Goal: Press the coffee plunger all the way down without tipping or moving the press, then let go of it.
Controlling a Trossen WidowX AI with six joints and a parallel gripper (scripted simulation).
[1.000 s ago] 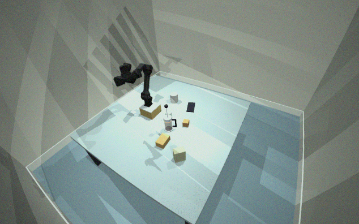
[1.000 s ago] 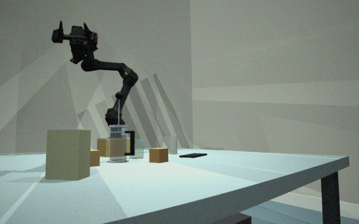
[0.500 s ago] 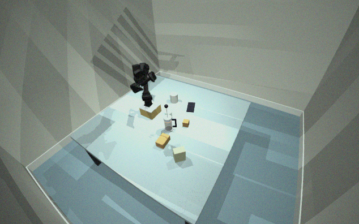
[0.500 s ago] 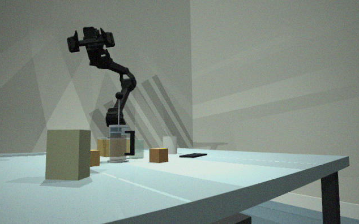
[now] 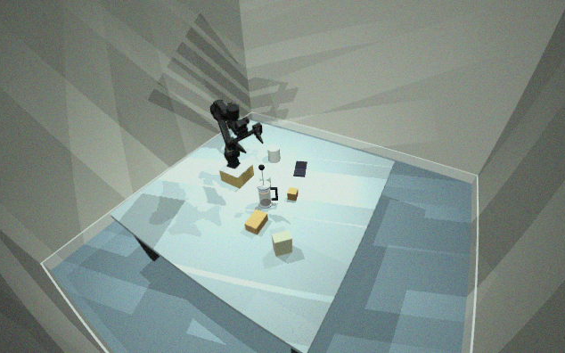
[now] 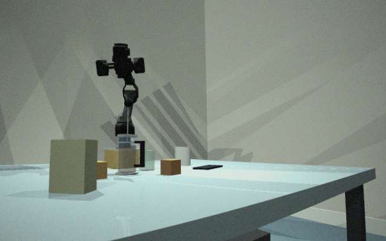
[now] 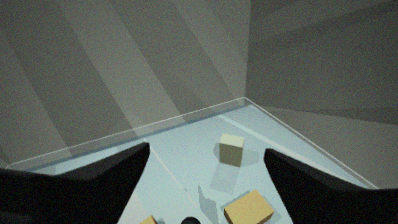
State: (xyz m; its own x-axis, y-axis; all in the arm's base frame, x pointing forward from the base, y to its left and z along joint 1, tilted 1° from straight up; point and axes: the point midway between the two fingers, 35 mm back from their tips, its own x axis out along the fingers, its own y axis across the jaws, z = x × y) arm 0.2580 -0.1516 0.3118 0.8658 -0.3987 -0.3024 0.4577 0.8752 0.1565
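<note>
Right now the glass coffee press is 20 mm ahead of my gripper tip, 40 mm to the left of it and 260 mm below it. From my gripper tip the other things lie so: pale yellow block: 230 mm ahead, 200 mm to the right, 340 mm below; small orange cube: 120 mm ahead, 140 mm to the left, 370 mm below.
</note>
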